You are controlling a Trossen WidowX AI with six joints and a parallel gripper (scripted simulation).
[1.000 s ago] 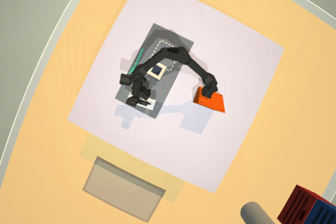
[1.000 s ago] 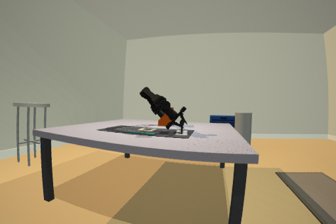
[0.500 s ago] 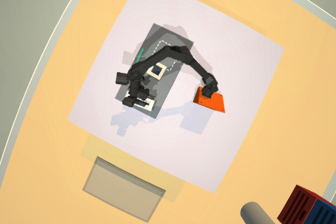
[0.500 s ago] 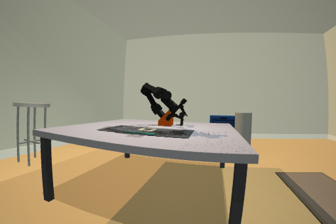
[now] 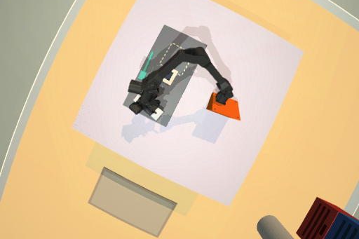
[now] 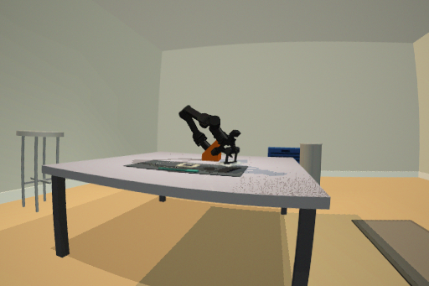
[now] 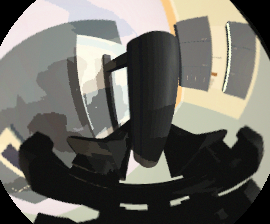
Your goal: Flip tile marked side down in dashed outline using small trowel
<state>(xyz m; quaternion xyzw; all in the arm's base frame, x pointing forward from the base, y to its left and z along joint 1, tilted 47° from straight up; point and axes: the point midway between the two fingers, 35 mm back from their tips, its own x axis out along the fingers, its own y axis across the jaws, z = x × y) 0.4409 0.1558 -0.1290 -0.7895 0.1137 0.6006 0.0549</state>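
The tile is 27 cm to the right of my gripper tip, 8 cm below it and 7 cm behind it. Also, from my gripper tip: dark grey mat 26 cm to the right, 10 cm below, 5 cm behind; teal trowel 26 cm to the right, 9 cm ahead, 8 cm below.
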